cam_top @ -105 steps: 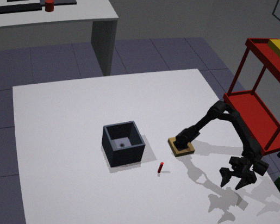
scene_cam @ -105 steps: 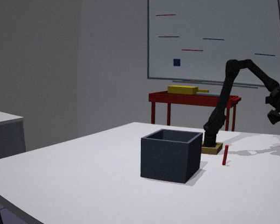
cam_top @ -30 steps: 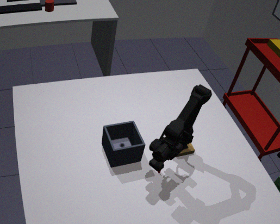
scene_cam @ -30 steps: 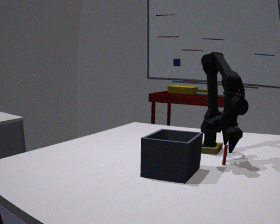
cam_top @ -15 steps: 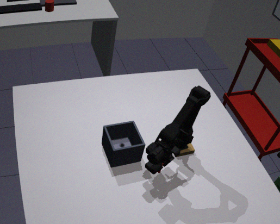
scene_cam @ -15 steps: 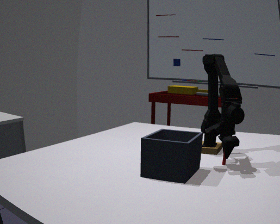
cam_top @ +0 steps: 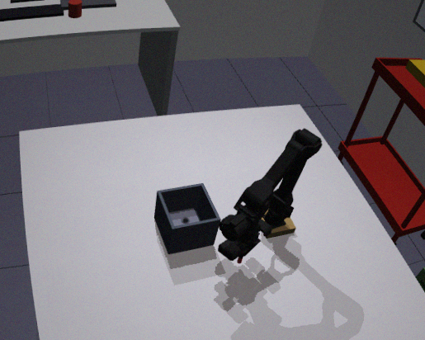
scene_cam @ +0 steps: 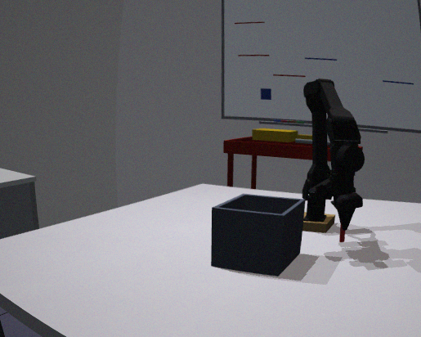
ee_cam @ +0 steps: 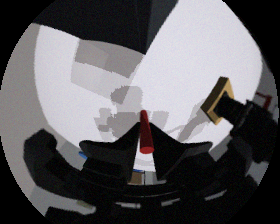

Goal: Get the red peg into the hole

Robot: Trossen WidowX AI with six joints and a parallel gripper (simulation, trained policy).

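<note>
Right now my gripper tip is 190 mm to the left of the light plate, 110 mm short of it and 10 mm above it. Also, from my gripper tip: red peg (10 mm above).
</note>
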